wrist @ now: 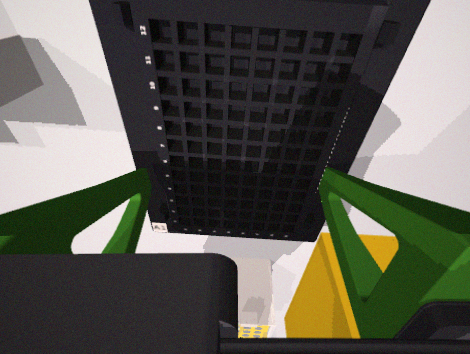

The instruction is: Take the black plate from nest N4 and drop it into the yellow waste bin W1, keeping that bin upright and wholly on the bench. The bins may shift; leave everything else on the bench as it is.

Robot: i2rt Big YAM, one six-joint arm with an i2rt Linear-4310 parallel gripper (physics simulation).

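Places are measured from the arm's base along level axes (x right, y up, z back), in millimetres.
Pixels of known places: gripper, between the fingertips: [234,177].
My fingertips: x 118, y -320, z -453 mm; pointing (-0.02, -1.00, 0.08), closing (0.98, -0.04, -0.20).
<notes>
Ahead of a thing's pixels: the offset from my fingertips to its top centre. "pt": to the spot under its first point.
The black plate @(dx +1, dy +9, dz -19 mm) [242,112], a grid of square wells with small white numbers down its left side, lies in the black nest @(pt dx -59, dy -6, dz -39 mm) [120,80] in the upper middle of the wrist view. A white A1 tag is at the near left corner; the N4 label does not show. My gripper [234,177] is open, with one green fingertip at the left edge and one at the right edge of the nest's near half. Nothing is between the fingers, and their height above the plate is hard to tell. The yellow bin @(pt dx +88, dy +11, dz +108 mm) [312,300] stands at the lower right, partly behind the right finger; its label does not show.
A translucent box @(pt dx +37, dy +11, dz +105 mm) [254,290] with a yellow perforated rack @(pt dx +36, dy +40, dz +105 mm) [254,331] stands near the bin's left side, largely hidden by the dark gripper body. A grey block @(pt dx -98, dy +0, dz -36 mm) [17,70] stands at the upper left. Shadows fall on the pale bench.
</notes>
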